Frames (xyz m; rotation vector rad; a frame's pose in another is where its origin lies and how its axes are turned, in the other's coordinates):
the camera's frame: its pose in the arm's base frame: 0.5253 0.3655 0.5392 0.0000 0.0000 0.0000
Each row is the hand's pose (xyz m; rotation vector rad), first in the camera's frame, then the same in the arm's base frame.
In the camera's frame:
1: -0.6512 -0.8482 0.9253 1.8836 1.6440 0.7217
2: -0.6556 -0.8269 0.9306 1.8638 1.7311 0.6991
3: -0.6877 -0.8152 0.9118 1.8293 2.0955 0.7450
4: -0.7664 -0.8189 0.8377 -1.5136 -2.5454 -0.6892
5: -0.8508 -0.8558 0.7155 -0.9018 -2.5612 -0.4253
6: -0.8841 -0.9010 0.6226 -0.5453 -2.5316 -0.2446
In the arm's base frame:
1: -0.1259 -0.4827 1.4645 1.8836 1.6440 0.7217
2: -0.1303 -0.4614 1.4698 1.8638 1.7311 0.6991
3: -0.1624 -0.4497 1.4510 1.8293 2.0955 0.7450
4: -0.2411 -0.4534 1.3769 -1.5136 -2.5454 -0.6892
5: -0.3255 -0.4903 1.2547 -0.9018 -2.5612 -0.4253
6: -0.3588 -0.5355 1.1618 -0.5453 -2.5316 -0.2446

